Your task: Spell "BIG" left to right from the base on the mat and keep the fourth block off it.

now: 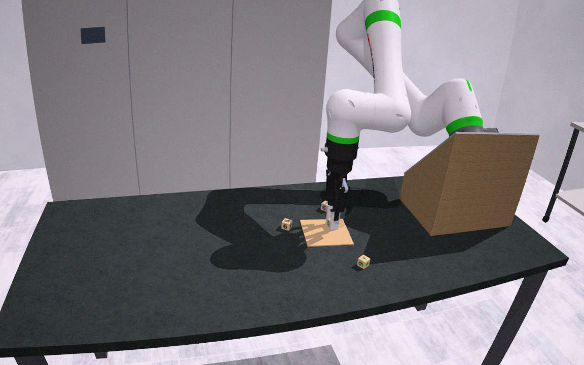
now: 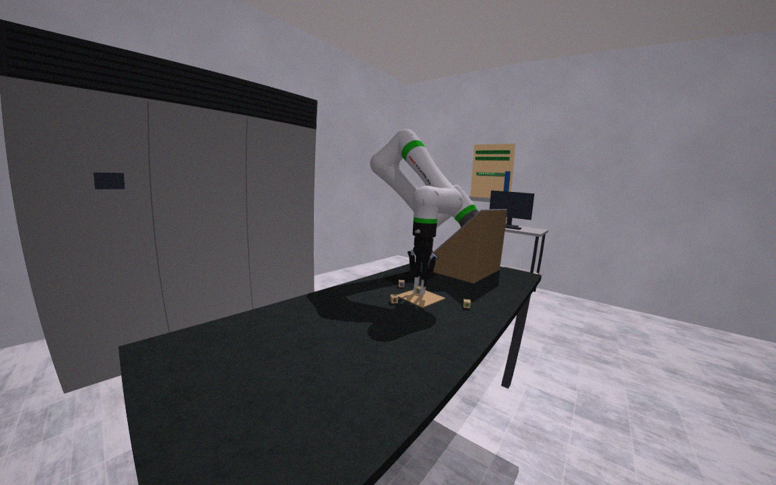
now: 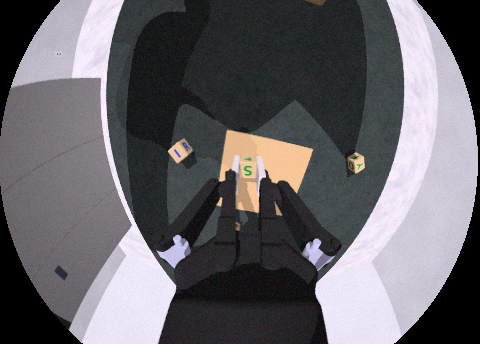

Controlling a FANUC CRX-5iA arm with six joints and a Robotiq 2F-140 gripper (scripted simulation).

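Right now the tan mat is 20 mm ahead of my hand, 30 mm to the left of it and 40 mm below it.
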